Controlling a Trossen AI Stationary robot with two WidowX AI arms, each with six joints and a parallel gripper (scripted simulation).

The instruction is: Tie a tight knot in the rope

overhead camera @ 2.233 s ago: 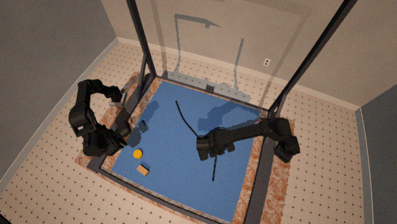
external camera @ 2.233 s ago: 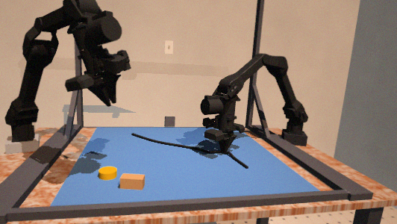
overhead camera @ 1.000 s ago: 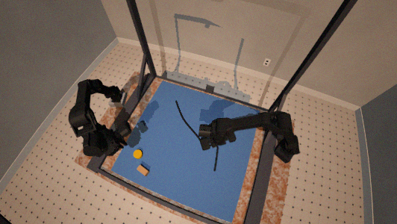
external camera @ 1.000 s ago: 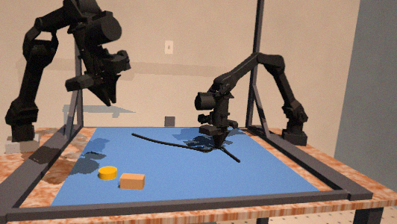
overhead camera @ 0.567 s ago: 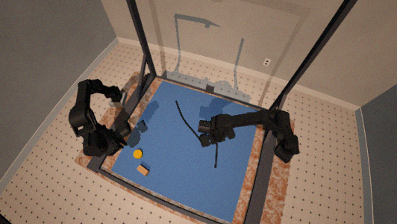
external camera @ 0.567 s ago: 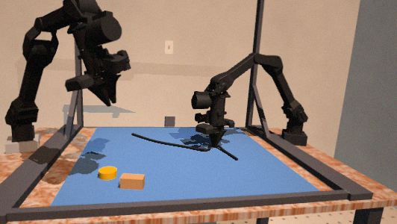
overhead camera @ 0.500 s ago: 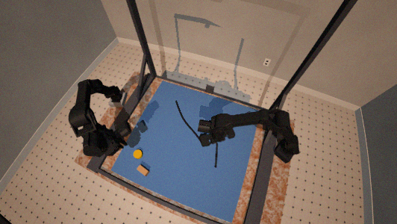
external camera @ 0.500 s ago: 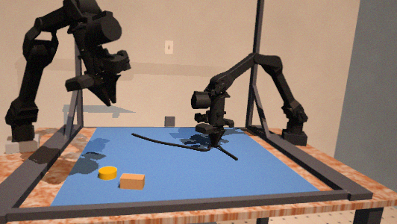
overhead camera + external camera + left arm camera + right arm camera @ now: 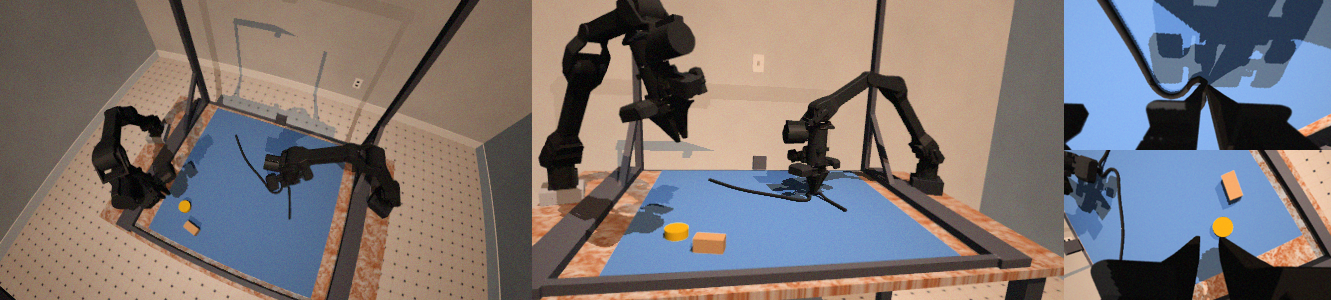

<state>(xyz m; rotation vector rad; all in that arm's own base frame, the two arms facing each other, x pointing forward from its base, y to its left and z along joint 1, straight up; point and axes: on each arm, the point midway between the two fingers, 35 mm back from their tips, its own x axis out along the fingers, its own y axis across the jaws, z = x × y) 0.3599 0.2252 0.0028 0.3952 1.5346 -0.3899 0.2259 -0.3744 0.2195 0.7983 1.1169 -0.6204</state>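
My left gripper is now 130 mm to the left of the blue mat, 50 mm short of it and 40 mm above it. Also, from my left hand: yellow disc 380 mm to the right, 240 mm ahead, 30 mm below; orange block 310 mm to the right, 310 mm ahead, 30 mm below.
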